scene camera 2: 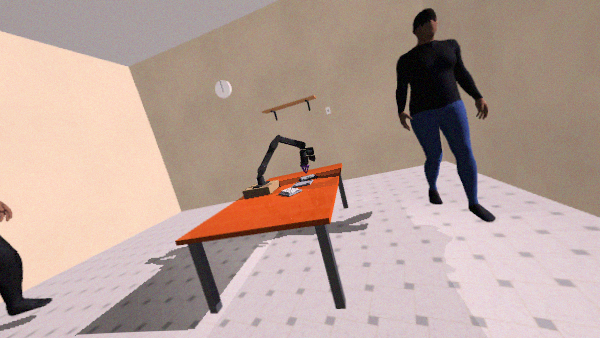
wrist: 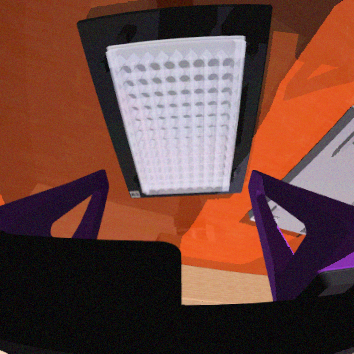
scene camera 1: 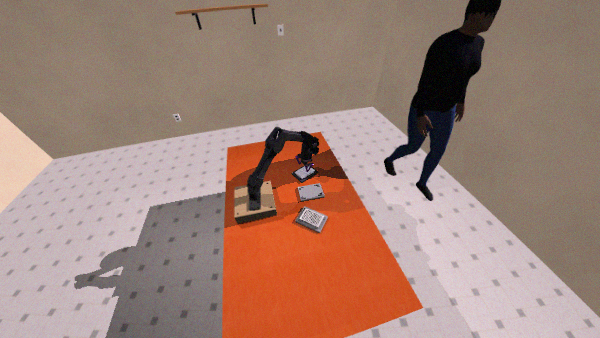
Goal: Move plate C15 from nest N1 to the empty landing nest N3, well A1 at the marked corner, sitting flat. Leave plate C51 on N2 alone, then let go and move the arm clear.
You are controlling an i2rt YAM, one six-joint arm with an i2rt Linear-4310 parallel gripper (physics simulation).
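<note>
A white many-well plate [scene camera 1: 305, 172] [wrist: 175, 117] lies on a dark nest [wrist: 175, 22] at the table's far end. The nest's small corner label is too blurred to read surely, as are the plates' names. My gripper [scene camera 1: 308, 168] [scene camera 2: 305, 171] [wrist: 178, 177] is open and empty above this plate; in the wrist view its fingertips stand wide to either side, near the plate's lower short end. The middle, light grey nest [scene camera 1: 311, 192] [scene camera 2: 303, 184] [wrist: 332, 175] holds no plate. Another white plate [scene camera 1: 312, 218] [scene camera 2: 290, 191] lies on the grey nest nearest scene camera 1.
The orange table [scene camera 1: 300, 280] [scene camera 2: 265, 217] carries the arm's wooden base block [scene camera 1: 255, 215] [scene camera 2: 257, 191] beside the nests. A person [scene camera 1: 445, 75] [scene camera 2: 435, 80] in a black top stands on the floor beyond the table's side. Shadows cross the far part of the table.
</note>
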